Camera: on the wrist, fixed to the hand. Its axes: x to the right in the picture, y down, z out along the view.
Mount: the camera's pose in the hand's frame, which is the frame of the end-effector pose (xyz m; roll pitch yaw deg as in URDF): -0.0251 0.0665 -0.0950 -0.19 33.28 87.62
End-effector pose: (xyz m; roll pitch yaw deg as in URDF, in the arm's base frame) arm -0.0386 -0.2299 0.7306 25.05 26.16 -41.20
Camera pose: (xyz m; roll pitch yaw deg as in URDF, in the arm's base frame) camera -0.0086 -0.1226 0.6897 27.27 8.28 50.66
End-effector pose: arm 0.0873 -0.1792 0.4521 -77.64 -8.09 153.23
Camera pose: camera 0.1342 -0.1148 0.3641 -152.86 66.81 88.12
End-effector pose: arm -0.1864 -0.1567 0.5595 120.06 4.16 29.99
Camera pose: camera -0.2259 -0.1230 0.6662 63.33 -83.05 57.84
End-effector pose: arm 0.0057 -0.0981 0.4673 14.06 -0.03 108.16
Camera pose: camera -0.0697 -0.1492 0.3913 0.39 19.23 -163.96
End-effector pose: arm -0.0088 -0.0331 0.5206 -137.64 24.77 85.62
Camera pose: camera 0.1031 -0.0539 0.5542 156.35 9.06 -6.38
